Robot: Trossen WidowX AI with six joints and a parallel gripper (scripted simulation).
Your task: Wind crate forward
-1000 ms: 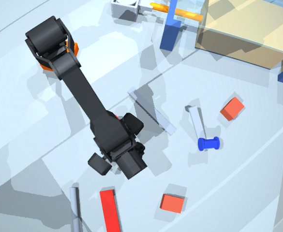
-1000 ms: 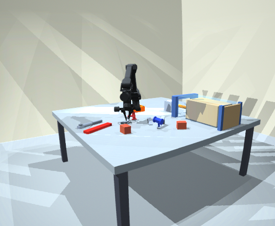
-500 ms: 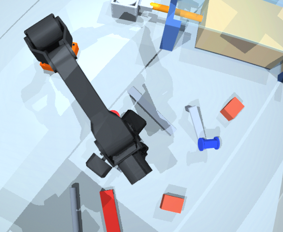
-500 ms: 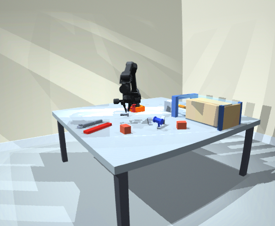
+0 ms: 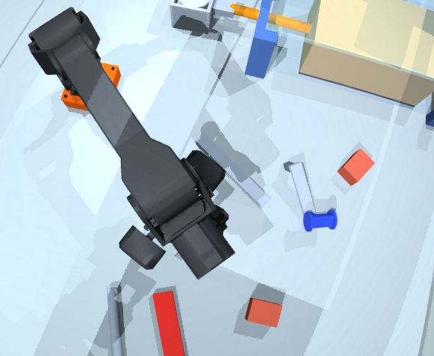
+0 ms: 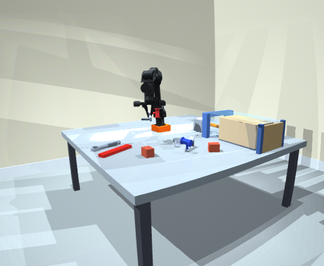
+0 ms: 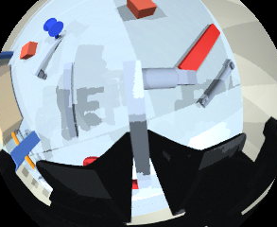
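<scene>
Right now the red knob is 30 mm behind my gripper tip, 60 mm to the left of it and 20 mm above it. From my gripper tip the other things lie so: flat grey bar 90 mm ahead, 130 mm to the left, 160 mm below; red bar 30 mm ahead, 250 mm to the right, 150 mm below; grey crank handle 10 mm behind, 10 mm to the left, 10 mm above.
</scene>
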